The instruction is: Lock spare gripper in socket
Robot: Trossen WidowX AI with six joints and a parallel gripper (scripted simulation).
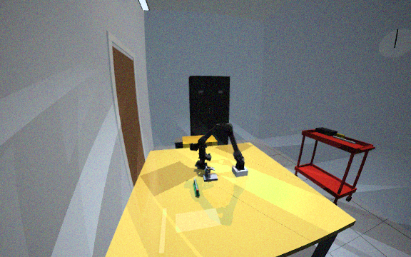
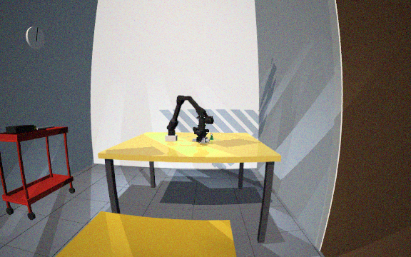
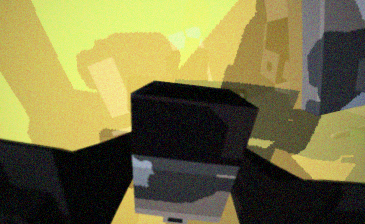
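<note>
My gripper tip is now 2 cm below the spare gripper, 1 cm to the left of it and 1 cm short of it. Also, from my gripper tip: green bracket (26 cm to the left, 11 cm ahead, 1 cm above); mount (15 cm to the left, 3 cm above, 2 cm behind).
</note>
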